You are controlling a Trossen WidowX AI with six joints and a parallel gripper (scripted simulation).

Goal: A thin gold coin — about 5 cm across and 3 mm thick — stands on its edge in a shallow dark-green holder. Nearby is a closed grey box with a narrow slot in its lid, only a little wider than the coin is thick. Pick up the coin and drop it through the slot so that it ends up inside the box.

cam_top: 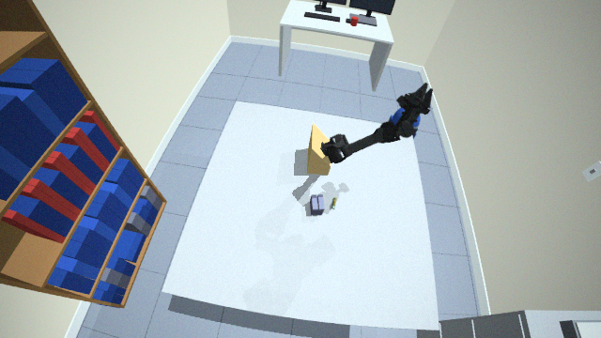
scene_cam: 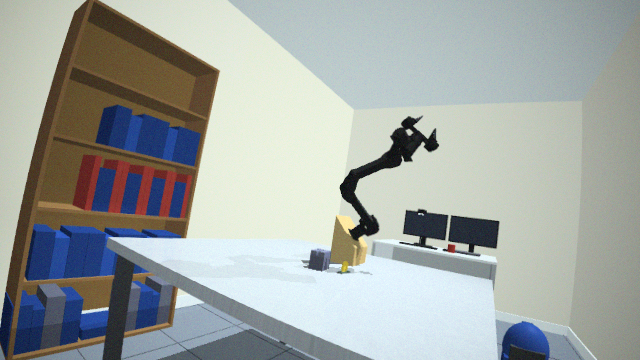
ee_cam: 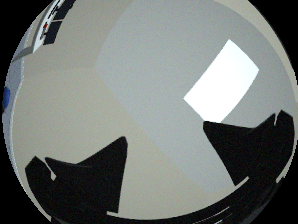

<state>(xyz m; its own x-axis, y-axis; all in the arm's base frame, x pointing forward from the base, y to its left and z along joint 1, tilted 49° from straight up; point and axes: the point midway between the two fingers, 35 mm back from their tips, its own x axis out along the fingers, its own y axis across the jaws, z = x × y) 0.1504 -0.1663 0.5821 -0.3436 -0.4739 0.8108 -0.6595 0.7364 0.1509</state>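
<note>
The gold coin lies 680 mm below my gripper tip, 220 mm to the right of it and 200 mm ahead of it.
</note>
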